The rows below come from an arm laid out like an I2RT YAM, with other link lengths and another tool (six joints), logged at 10 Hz.
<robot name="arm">
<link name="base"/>
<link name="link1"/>
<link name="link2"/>
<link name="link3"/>
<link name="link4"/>
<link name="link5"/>
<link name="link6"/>
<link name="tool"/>
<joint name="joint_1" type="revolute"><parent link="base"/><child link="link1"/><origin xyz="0 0 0.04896" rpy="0 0 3.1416"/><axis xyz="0 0 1"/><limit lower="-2.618" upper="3.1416"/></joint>
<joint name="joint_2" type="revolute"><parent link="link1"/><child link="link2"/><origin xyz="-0.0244 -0.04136 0.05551" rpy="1.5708 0 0"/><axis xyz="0 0 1"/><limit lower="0" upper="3.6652"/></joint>
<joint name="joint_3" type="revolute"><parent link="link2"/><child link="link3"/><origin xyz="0.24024 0 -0.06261" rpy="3.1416 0 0"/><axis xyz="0 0 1"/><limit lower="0" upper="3.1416"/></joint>
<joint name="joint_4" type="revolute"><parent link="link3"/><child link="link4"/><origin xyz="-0.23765 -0.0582 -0.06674" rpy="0 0 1.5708"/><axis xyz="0 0 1"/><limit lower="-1.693" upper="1.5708"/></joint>
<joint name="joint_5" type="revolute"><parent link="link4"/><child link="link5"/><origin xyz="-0.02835 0.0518 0.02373" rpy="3.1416 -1.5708 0"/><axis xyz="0 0 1"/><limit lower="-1.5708" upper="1.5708"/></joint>
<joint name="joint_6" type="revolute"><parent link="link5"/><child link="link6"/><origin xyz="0 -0.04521 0.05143" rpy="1.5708 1.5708 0"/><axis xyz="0 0 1"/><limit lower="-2.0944" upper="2.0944"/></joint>
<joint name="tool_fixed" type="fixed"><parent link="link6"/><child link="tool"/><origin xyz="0.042 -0.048 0.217" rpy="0.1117 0 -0.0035"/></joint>
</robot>
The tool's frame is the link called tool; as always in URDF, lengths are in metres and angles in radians.
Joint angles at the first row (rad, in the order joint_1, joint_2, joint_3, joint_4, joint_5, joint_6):
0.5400 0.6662 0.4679 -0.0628 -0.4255 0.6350
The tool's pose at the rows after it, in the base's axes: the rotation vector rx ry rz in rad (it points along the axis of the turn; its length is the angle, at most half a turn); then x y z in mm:
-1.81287, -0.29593, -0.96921, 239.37, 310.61, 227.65
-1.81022, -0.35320, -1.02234, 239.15, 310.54, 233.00
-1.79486, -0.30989, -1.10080, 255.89, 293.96, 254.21
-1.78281, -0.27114, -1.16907, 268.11, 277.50, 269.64
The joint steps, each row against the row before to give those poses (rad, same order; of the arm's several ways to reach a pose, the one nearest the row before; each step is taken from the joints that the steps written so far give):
-0.0004 0.0001 0.0004 0.0004 0.0004 -0.0187
-0.0095 -0.0004 0.0110 0.0000 0.0000 -0.0630
-0.0626 -0.0176 0.0329 -0.0072 -0.0004 0.0000
-0.0564 -0.0244 0.0164 -0.0050 -0.0008 0.0004

